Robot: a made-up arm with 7 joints. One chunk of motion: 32 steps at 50 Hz.
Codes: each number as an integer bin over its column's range. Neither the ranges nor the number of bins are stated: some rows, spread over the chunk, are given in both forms.
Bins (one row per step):
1: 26 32 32 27 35 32 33
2: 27 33 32 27 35 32 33
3: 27 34 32 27 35 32 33
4: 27 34 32 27 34 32 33
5: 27 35 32 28 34 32 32
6: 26 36 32 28 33 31 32
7: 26 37 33 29 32 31 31
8: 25 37 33 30 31 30 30
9: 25 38 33 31 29 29 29
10: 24 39 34 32 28 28 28
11: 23 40 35 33 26 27 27
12: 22 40 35 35 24 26 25
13: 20 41 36 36 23 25 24
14: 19 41 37 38 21 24 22
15: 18 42 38 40 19 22 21
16: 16 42 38 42 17 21 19
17: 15 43 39 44 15 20 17
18: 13 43 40 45 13 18 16
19: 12 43 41 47 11 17 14
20: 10 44 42 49 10 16 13
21: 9 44 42 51 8 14 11
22: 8 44 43 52 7 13 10
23: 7 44 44 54 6 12 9
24: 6 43 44 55 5 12 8
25: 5 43 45 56 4 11 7
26: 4 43 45 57 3 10 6
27: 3 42 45 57 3 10 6
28: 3 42 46 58 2 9 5
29: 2 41 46 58 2 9 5
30: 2 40 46 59 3 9 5
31: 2 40 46 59 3 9 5
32: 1 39 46 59 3 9 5
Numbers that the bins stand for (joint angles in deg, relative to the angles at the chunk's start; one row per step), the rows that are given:
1: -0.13 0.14 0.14 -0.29 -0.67 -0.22 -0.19
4: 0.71 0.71 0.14 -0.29 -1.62 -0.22 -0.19
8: -0.97 1.57 2.43 3.24 -4.48 -1.33 -4.81
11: -2.65 2.43 7.00 6.76 -9.24 -3.00 -9.43
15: -6.86 3.00 13.86 14.98 -15.90 -5.78 -18.67
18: -11.06 3.29 18.43 20.86 -21.62 -8.00 -26.37
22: -15.27 3.57 25.29 29.08 -27.33 -10.78 -35.60
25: -17.79 3.29 29.86 33.78 -30.19 -11.89 -40.22
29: -20.32 2.71 32.14 36.13 -32.10 -13.00 -43.30
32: -21.16 2.14 32.14 37.30 -31.14 -13.00 -43.30
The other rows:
2: 0.71 0.43 0.14 -0.29 -0.67 -0.22 -0.19
3: 0.71 0.71 0.14 -0.29 -0.67 -0.22 -0.19
5: 0.71 1.00 0.14 0.89 -1.62 -0.22 -1.73
6: -0.13 1.29 0.14 0.89 -2.57 -0.78 -1.73
7: -0.13 1.57 2.43 2.06 -3.52 -0.78 -3.27
9: -0.97 1.86 2.43 4.41 -6.38 -1.89 -6.35
10: -1.81 2.14 4.71 5.59 -7.33 -2.44 -7.89
12: -3.49 2.43 7.00 9.11 -11.14 -3.56 -12.51
13: -5.17 2.71 9.29 10.29 -12.10 -4.11 -14.05
14: -6.02 2.71 11.57 12.63 -14.00 -4.67 -17.13
16: -8.54 3.00 13.86 17.33 -17.81 -6.33 -21.75
17: -9.38 3.29 16.14 19.68 -19.71 -6.89 -24.83
19: -11.90 3.29 20.71 23.21 -23.52 -8.56 -29.44
20: -13.59 3.57 23.00 25.56 -24.48 -9.11 -30.98
21: -14.43 3.57 23.00 27.90 -26.38 -10.22 -34.06
23: -16.11 3.57 27.57 31.43 -28.29 -11.33 -37.14
24: -16.95 3.29 27.57 32.60 -29.24 -11.33 -38.68
26: -18.63 3.29 29.86 34.95 -31.14 -12.44 -41.76
27: -19.48 3.00 29.86 34.95 -31.14 -12.44 -41.76
28: -19.48 3.00 32.14 36.13 -32.10 -13.00 -43.30
30: -20.32 2.43 32.14 37.30 -31.14 -13.00 -43.30
31: -20.32 2.43 32.14 37.30 -31.14 -13.00 -43.30

